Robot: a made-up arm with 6 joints.
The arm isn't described. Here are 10 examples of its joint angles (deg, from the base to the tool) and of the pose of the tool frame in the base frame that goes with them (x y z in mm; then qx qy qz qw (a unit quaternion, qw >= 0)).
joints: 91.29 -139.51 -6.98 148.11 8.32 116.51
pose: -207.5 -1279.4 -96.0 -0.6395 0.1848 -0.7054 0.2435
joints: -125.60 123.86 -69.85 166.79 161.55 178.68
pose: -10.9 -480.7 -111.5 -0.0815 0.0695 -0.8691 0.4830
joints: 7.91 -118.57 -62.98 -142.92 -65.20 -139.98
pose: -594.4 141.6 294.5 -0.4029 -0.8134 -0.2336 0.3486
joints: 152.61 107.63 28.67 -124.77 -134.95 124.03
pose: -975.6 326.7 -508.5 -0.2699 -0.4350 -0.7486 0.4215
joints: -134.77 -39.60 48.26 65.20 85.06 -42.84
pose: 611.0 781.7 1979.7 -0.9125 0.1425 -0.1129 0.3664
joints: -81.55 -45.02 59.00 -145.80 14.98 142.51
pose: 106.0 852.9 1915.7 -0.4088 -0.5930 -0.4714 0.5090
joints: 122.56 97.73 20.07 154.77 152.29 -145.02
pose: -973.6 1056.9 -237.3 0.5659 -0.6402 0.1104 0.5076
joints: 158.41 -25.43 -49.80 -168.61 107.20 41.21
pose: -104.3 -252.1 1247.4 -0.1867 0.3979 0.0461 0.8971
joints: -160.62 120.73 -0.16 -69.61 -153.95 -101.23
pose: -496.5 -71.8 -504.7 -0.4510 -0.1988 -0.7401 0.4575
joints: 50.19 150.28 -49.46 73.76 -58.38 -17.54
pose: 23.7 -93.2 -610.6 0.5443 -0.5183 -0.2227 0.6209
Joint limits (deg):
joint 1: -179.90..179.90
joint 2: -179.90..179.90
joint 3: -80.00..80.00
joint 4: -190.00..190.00
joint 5: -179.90..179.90
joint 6: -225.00..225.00
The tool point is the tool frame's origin. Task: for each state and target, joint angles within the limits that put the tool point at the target. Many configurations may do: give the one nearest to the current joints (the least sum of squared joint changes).
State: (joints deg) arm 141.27 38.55 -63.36 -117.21 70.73 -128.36
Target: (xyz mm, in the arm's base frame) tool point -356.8 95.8 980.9
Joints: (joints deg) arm 139.00 15.69 -52.15 -125.54 70.73 -128.36
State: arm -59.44 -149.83 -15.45 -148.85 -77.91 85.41
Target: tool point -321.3 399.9 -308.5
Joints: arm -29.18 -179.79 -21.58 -133.76 -77.91 85.41
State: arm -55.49 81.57 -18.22 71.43 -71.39 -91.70
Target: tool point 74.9 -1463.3 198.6
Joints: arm -82.99 75.91 -8.60 68.01 -71.39 -91.70
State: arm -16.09 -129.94 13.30 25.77 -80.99 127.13
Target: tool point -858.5 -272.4 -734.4
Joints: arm 0.85 -166.89 8.42 21.14 -80.99 127.13
